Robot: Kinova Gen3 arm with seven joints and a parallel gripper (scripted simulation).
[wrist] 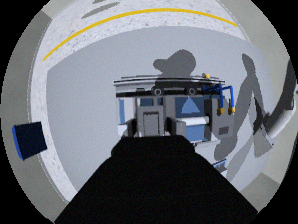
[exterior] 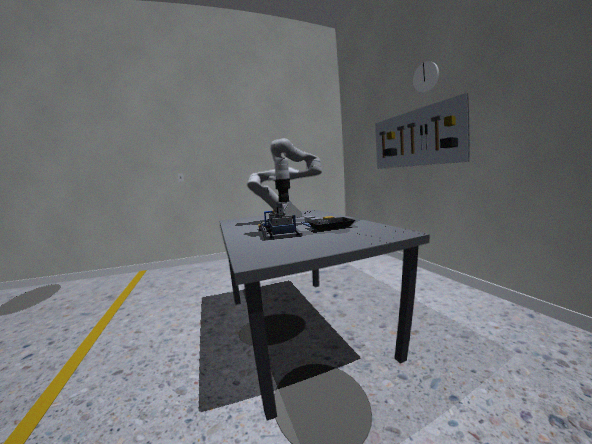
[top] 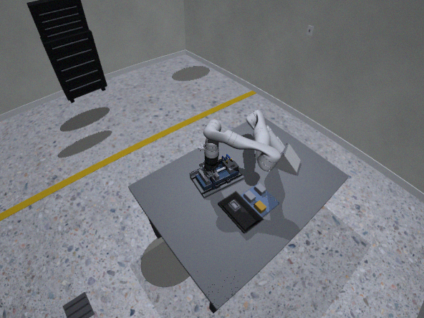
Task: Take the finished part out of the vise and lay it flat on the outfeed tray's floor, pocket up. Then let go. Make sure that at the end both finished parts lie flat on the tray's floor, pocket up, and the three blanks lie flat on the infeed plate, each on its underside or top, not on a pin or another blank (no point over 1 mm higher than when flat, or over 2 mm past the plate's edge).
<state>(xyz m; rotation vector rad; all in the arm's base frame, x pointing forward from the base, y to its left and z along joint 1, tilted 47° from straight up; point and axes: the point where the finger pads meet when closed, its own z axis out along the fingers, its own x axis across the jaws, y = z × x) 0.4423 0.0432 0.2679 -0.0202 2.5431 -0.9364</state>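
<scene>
My gripper is now 6 cm past the vise, 1 cm to the right of it and 9 cm above it. The rest, counted from my hand: yellow block 11 cm behind, 35 cm to the left, 10 cm below.
</scene>
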